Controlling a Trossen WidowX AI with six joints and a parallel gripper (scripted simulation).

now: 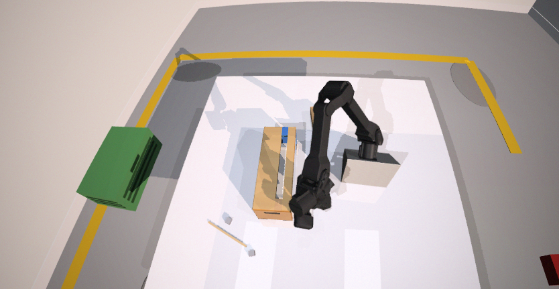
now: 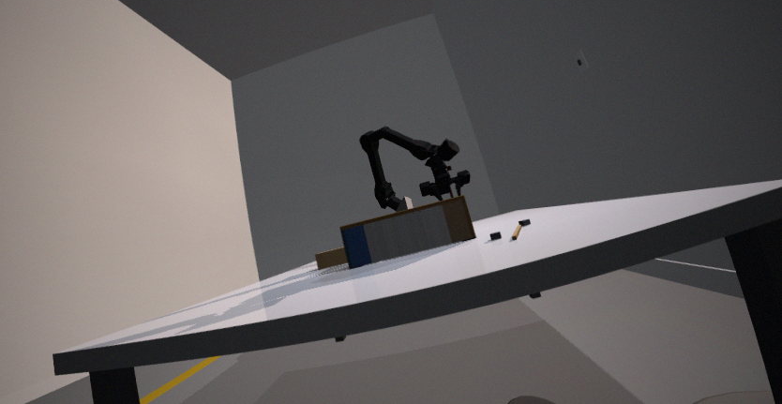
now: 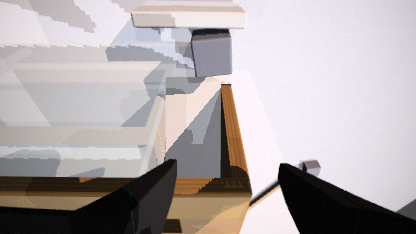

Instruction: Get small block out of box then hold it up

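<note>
Right now my gripper tip is 110 mm above the grey block, 20 mm past it and 10 mm to the left of it. From my gripper tip the other things lie so: long wooden box (170 mm to the right, 80 mm ahead, 60 mm below); then thin stick (270 mm ahead, 140 mm to the left, 120 mm below); then small brown box (500 mm to the right, 90 mm below, 10 mm behind).
</note>
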